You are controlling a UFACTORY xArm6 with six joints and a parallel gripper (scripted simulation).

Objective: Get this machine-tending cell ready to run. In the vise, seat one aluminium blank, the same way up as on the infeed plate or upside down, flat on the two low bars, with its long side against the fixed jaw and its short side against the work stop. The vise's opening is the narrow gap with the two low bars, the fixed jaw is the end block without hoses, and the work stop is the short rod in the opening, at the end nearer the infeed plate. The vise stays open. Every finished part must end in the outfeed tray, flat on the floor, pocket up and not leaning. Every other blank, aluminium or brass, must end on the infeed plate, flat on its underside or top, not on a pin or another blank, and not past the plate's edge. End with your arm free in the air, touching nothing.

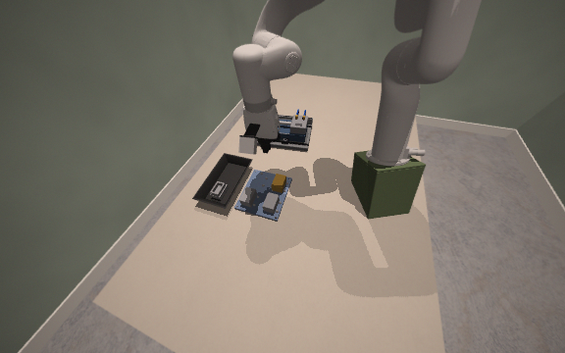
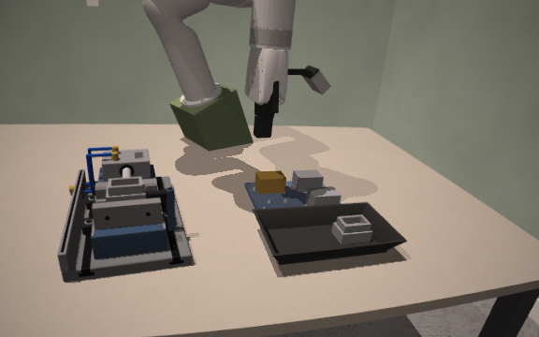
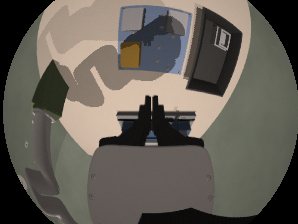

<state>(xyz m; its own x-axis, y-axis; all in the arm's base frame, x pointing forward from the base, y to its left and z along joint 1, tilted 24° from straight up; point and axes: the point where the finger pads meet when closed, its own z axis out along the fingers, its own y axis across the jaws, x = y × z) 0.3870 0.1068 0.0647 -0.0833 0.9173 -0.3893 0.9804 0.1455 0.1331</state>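
Now: the brass blank 150 mm below my hand, 50 mm behind it and 40 mm to the left of it. From my hand the other things lie so: vise (250 mm to the right, 130 mm below, 40 mm ahead).
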